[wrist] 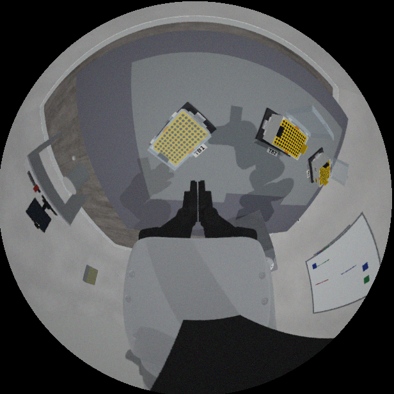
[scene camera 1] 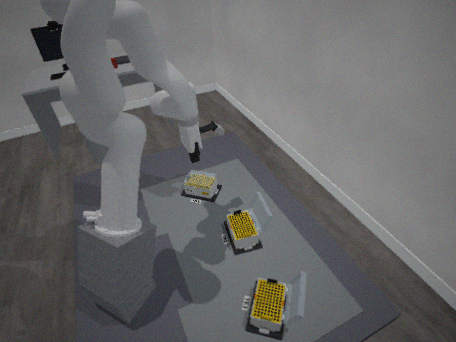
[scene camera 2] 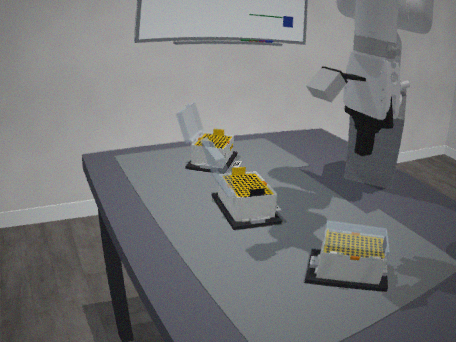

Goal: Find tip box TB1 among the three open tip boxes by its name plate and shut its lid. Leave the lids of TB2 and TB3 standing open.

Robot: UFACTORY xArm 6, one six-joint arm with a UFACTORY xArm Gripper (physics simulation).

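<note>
Tip box TB1 has its clear lid down over the yellow tip rack; its name plate reads TB1 in the wrist view. TB2 stands in the middle, its clear lid open. The third box also has its clear lid standing open; its plate is too blurred to read. My gripper is shut and empty, above and apart from TB1.
The boxes stand on a grey mat on a dark table. The robot's pedestal stands at the table's side. A desk with a monitor is beyond it. A whiteboard hangs on the wall.
</note>
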